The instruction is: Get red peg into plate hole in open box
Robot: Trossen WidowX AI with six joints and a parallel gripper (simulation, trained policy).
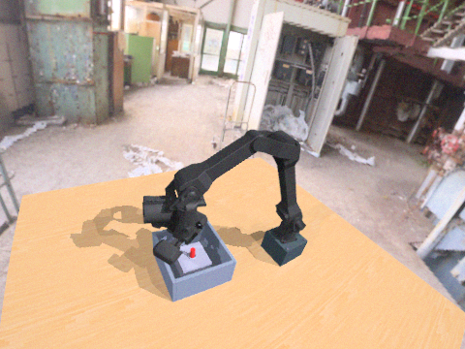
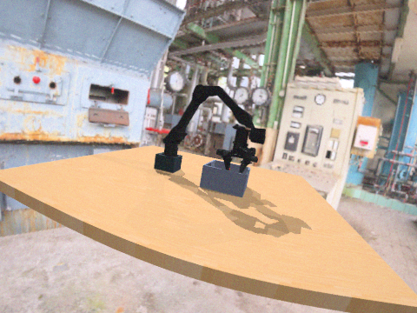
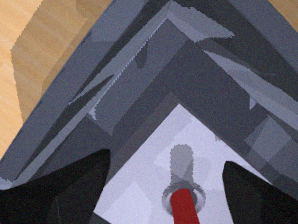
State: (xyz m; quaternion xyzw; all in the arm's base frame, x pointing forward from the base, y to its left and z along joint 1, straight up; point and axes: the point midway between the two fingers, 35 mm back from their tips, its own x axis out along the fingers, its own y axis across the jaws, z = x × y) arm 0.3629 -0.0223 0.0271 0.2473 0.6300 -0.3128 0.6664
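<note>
My gripper tip is 3 cm past the red peg, 2 cm above it and 1 cm to the right of it. Also, from my gripper tip: plate 3 cm behind, 2 cm below, 1 cm to the left; then grey-blue box 4 cm below, 3 cm behind, 1 cm to the left.
</note>
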